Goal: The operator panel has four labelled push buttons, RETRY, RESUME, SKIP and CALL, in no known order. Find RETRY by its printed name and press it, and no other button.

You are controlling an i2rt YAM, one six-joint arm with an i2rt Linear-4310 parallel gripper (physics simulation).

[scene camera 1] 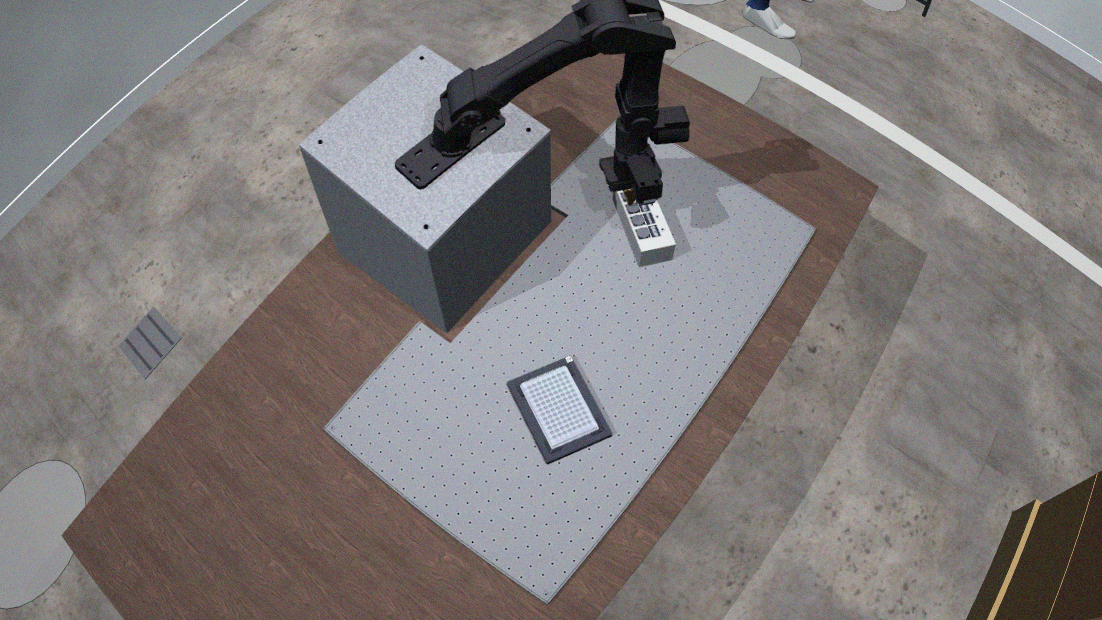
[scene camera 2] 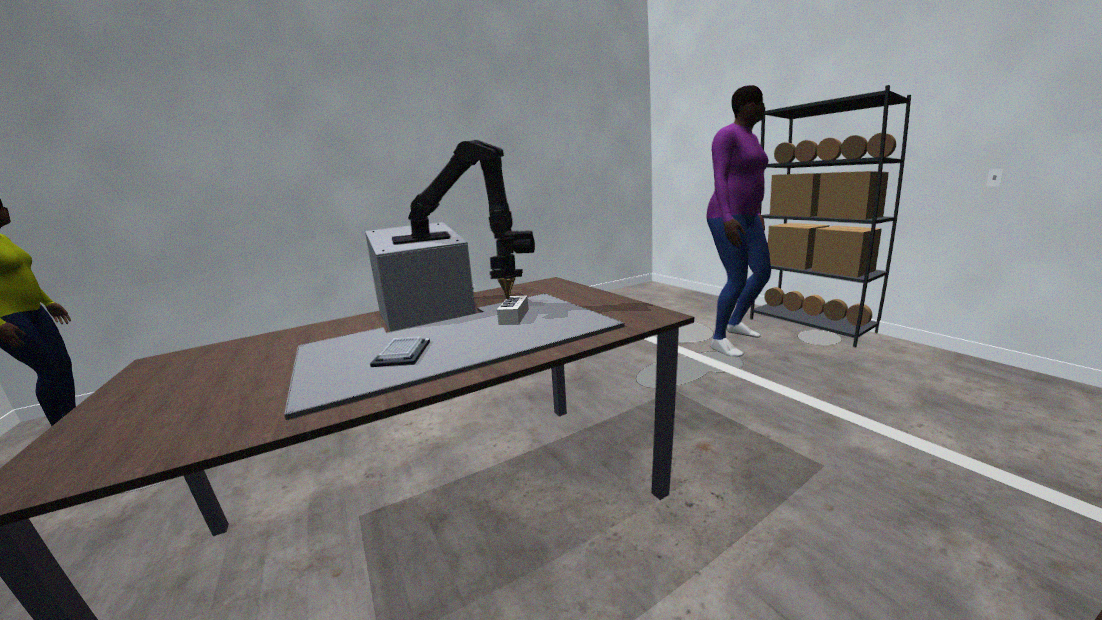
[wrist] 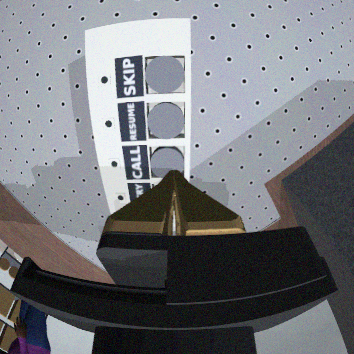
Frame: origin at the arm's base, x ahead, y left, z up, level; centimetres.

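Seen in the pictures: gripper, fingertip midpoint: (scene camera 1: 629,203) (scene camera 2: 508,298) (wrist: 173,177); arm's base at its link origin: (scene camera 1: 450,143) (scene camera 2: 421,239).
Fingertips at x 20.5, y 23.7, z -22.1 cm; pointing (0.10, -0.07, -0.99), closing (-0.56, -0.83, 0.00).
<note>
Pixels of each thing's top centre, then the offset from my fingertips to it. "spot": a spot on its surface instead. Level surfaces: height alone.
- white operator panel at its top centre: (wrist: 139,143) (scene camera 1: 644,211) (scene camera 2: 512,301) dx +3.3, dy +0.5, dz -0.2 cm
- SKIP button at its top centre: (wrist: 164,73) (scene camera 1: 643,232) dx +6.1, dy -3.5, dz -0.2 cm
- RESUME button at its top centre: (wrist: 165,121) (scene camera 1: 637,219) dx +3.6, dy -1.8, dz -0.2 cm
- CALL button at its top centre: (wrist: 166,163) (scene camera 1: 632,207) dx +1.1, dy -0.2, dz -0.2 cm
- RETRY label at a spot on its surface: (wrist: 139,192) spot: dx +0.2, dy +3.1, dz -0.5 cm
- dark tray at a spot on its surface: (scene camera 1: 606,433) spot: dx +25.2, dy -36.5, dz -4.6 cm
- white well plate at its top centre: (scene camera 1: 559,404) (scene camera 2: 400,345) dx +16.2, dy -38.2, dz -3.1 cm
- perforated board at its surface level: dz -5.7 cm
The white operator panel (scene camera 1: 656,251) (scene camera 2: 510,316) (wrist: 137,37) stands on the grey perforated board. In the wrist view its round grey buttons run in a line: the SKIP button (wrist: 164,74) is farthest, then the RESUME button (wrist: 166,120), then the CALL button (wrist: 167,158). The RETRY label (wrist: 139,192) is nearest and partly covered; the fingers hide its button. My gripper (scene camera 1: 631,200) (scene camera 2: 507,297) (wrist: 173,177) is shut and empty, pointing down at the RETRY end of the panel. Its tips are very close to the panel top; whether they touch the button is hidden.
A dark tray (scene camera 1: 606,433) (scene camera 2: 374,363) with a white well plate (scene camera 1: 558,406) (scene camera 2: 399,349) lies on the perforated board (scene camera 1: 462,462) (scene camera 2: 323,385). The arm stands on a large grey block (scene camera 1: 493,231) (scene camera 2: 423,285) beside the board. A person (scene camera 2: 741,177) stands beyond the table.
</note>
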